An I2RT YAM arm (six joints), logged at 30 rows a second.
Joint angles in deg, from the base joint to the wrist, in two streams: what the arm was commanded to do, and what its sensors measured. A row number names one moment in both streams.
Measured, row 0: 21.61, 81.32, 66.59, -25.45, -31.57, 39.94
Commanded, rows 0 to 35: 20.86, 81.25, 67.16, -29.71, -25.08, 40.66; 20.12, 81.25, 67.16, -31.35, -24.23, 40.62; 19.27, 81.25, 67.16, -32.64, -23.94, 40.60; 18.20, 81.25, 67.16, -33.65, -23.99, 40.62; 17.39, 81.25, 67.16, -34.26, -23.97, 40.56; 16.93, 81.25, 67.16, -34.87, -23.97, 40.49; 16.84, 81.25, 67.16, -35.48, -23.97, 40.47; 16.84, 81.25, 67.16, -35.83, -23.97, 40.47; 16.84, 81.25, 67.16, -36.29, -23.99, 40.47; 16.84, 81.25, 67.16, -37.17, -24.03, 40.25; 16.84, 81.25, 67.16, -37.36, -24.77, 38.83; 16.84, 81.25, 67.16, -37.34, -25.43, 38.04; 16.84, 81.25, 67.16, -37.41, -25.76, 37.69; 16.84, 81.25, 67.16, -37.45, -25.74, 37.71; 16.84, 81.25, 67.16, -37.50, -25.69, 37.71; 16.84, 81.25, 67.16, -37.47, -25.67, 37.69; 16.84, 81.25, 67.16, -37.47, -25.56, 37.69; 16.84, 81.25, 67.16, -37.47, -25.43, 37.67; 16.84, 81.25, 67.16, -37.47, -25.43, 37.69; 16.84, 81.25, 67.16, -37.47, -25.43, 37.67; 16.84, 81.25, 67.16, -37.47, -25.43, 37.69; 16.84, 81.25, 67.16, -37.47, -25.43, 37.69; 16.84, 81.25, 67.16, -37.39, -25.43, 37.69; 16.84, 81.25, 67.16, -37.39, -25.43, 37.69; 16.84, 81.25, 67.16, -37.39, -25.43, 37.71; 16.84, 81.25, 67.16, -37.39, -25.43, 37.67; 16.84, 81.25, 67.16, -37.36, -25.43, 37.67; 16.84, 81.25, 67.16, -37.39, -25.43, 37.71; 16.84, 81.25, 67.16, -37.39, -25.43, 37.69; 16.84, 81.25, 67.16, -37.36, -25.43, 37.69; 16.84, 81.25, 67.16, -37.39, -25.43, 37.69; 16.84, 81.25, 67.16, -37.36, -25.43, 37.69; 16.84, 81.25, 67.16, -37.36, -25.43, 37.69; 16.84, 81.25, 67.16, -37.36, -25.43, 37.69; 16.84, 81.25, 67.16, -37.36, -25.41, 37.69; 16.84, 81.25, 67.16, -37.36, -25.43, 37.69
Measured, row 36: 16.71, 81.34, 66.59, -37.47, -25.26, 38.50
